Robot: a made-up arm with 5 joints.
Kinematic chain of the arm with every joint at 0, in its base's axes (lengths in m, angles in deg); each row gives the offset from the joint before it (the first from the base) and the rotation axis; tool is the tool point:
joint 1: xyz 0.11 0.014 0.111 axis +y
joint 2: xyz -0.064 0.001 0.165 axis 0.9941 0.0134 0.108
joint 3: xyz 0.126 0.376 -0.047 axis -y
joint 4: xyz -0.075 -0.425 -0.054 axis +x
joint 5: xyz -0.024 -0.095 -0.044 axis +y
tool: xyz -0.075 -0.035 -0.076
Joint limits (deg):
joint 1: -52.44..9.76
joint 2: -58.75..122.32
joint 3: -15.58..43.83
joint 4: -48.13..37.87
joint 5: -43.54..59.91
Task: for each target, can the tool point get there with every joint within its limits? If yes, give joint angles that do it. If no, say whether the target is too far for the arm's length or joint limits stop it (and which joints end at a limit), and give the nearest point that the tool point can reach.
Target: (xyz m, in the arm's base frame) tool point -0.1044 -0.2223 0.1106
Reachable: yes | joints -44.56 -33.94 -1.32 -13.38 25.09
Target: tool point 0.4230 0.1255 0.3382
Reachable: no: joint limits stop it (at a limit: joint 1, joint 3, joint 4, joint 5) | nearest point 0.3064 0.1200 0.1629 | short by 0.211 m
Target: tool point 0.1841 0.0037 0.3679
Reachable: no: joint limits stop it (at a limit: joint 1, joint 2, joint 3, joint 4, joint 5) | nearest point 0.0267 -0.0250 0.4369 | short by 0.174 m
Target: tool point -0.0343 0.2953 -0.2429
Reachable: no: joint limits stop it (at a limit: joint 1) | nearest point -0.0009 0.1919 -0.0219 | short by 0.246 m
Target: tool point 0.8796 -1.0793 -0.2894
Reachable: no: too far | nearest point 0.2598 -0.2833 0.1304 | short by 1.093 m
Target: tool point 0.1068 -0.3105 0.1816
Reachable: yes | joints -42.48 -35.26 39.25 -7.01 -18.87
